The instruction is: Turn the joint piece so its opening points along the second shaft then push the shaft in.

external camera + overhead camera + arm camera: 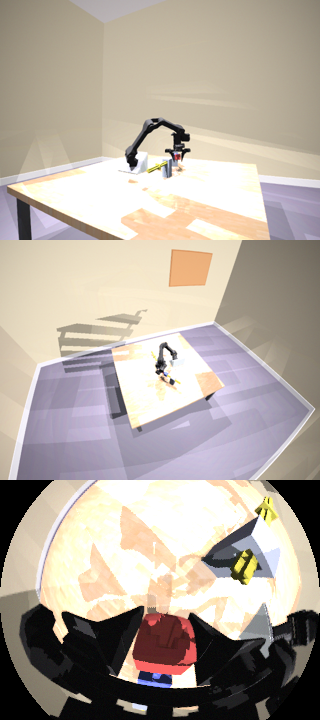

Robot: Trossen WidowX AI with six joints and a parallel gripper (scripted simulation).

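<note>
My gripper tip is now 1 cm past the red square joint piece, 2 cm to the right of it and 3 cm below it.
</note>
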